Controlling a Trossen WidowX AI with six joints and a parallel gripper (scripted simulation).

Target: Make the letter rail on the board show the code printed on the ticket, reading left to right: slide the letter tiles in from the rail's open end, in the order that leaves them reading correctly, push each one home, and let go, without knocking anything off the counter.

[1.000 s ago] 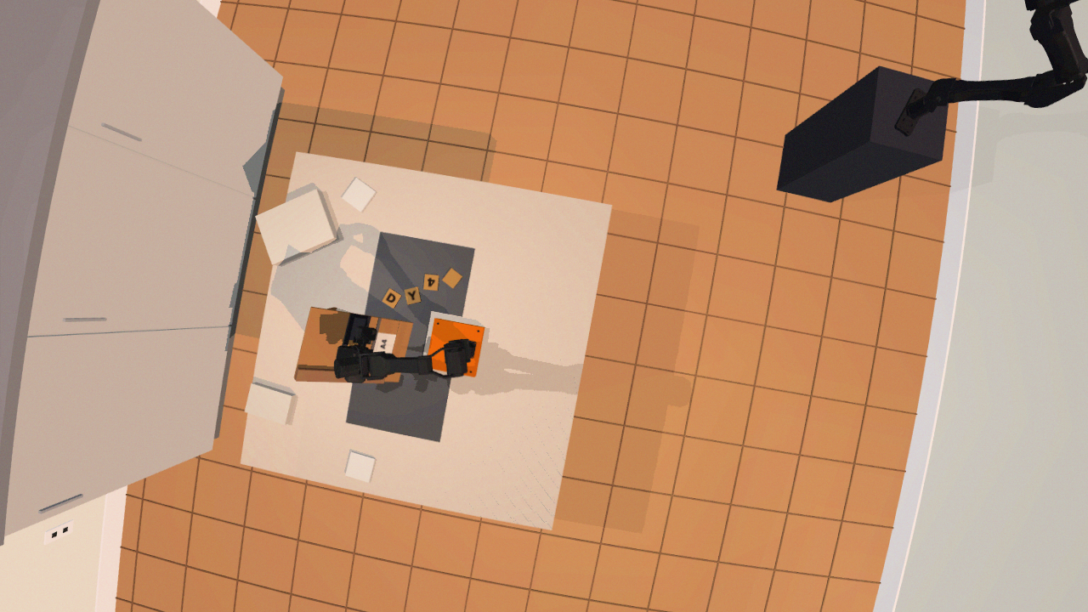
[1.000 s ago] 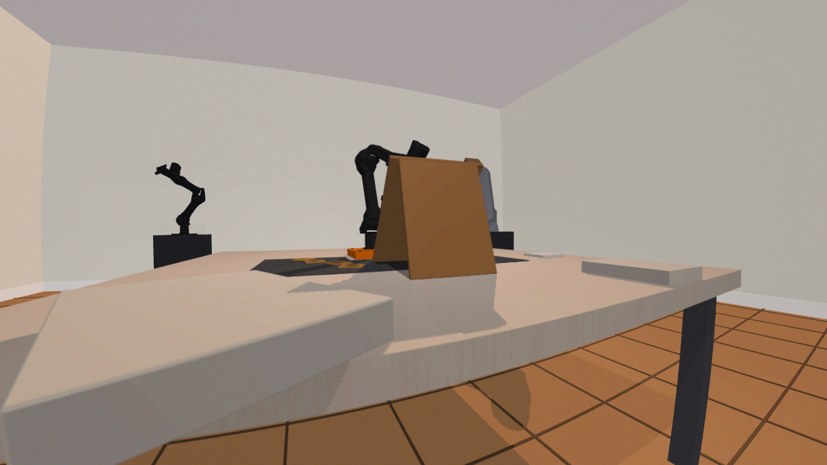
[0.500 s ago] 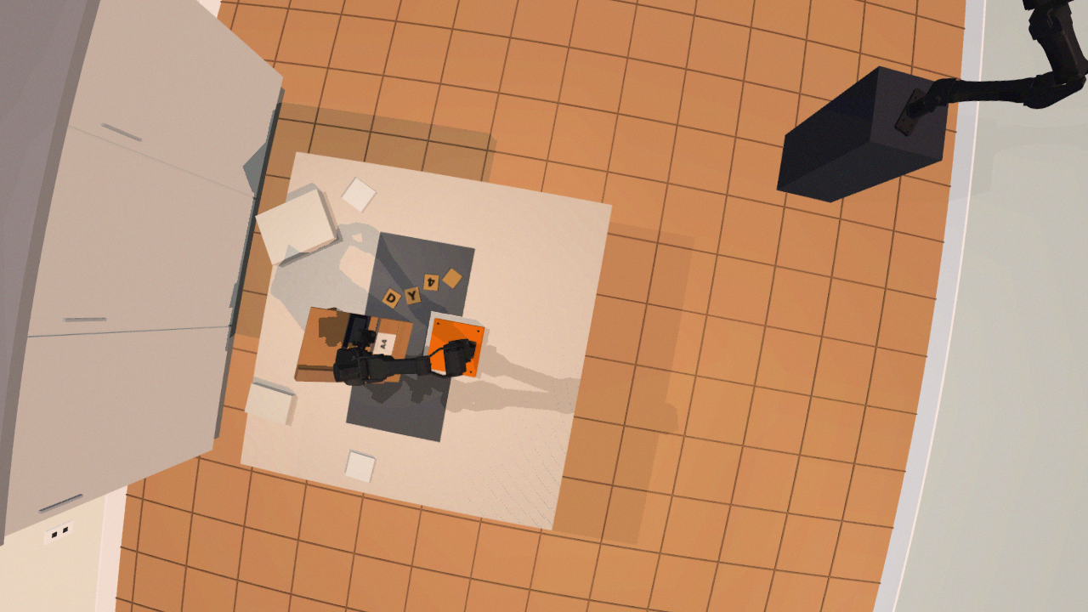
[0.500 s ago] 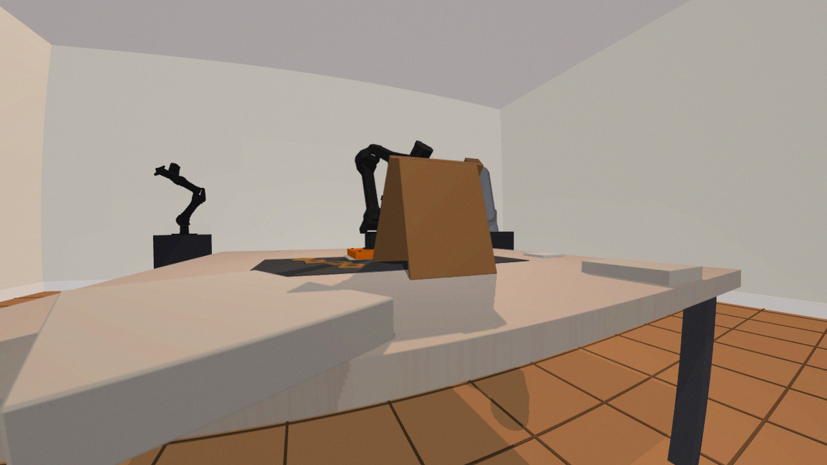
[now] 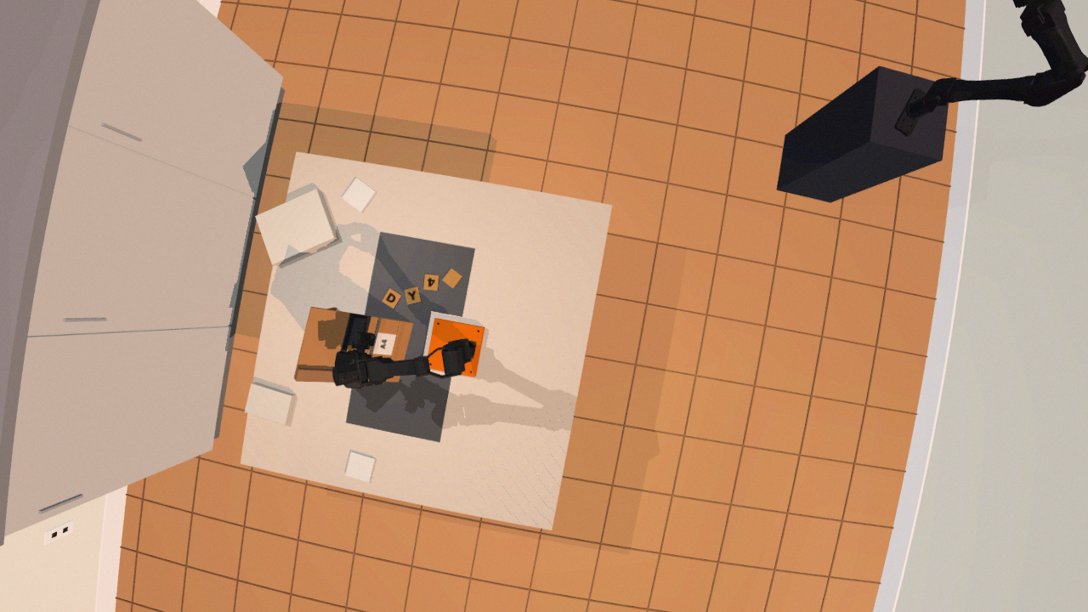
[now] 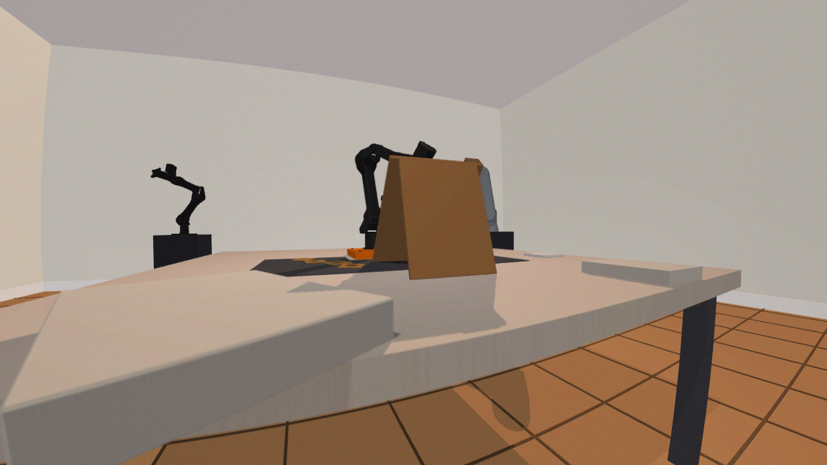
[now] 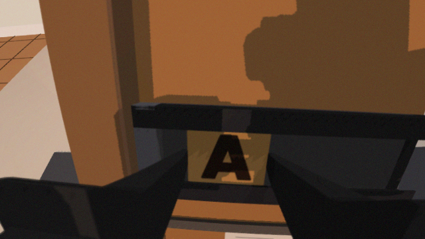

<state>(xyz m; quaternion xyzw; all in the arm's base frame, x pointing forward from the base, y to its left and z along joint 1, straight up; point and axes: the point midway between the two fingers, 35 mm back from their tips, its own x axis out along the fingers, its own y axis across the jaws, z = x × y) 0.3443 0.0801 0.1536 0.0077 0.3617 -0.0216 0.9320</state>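
The white ticket lies 7 cm behind my gripper tip, 4 cm to the right of it and 8 cm below it. Also, from my gripper tip: tile marked d: 4 cm behind, 21 cm to the right, 15 cm below; tile marked y: 12 cm behind, 23 cm to the right, 15 cm below; blank tile: 26 cm behind, 33 cm to the right, 15 cm below.
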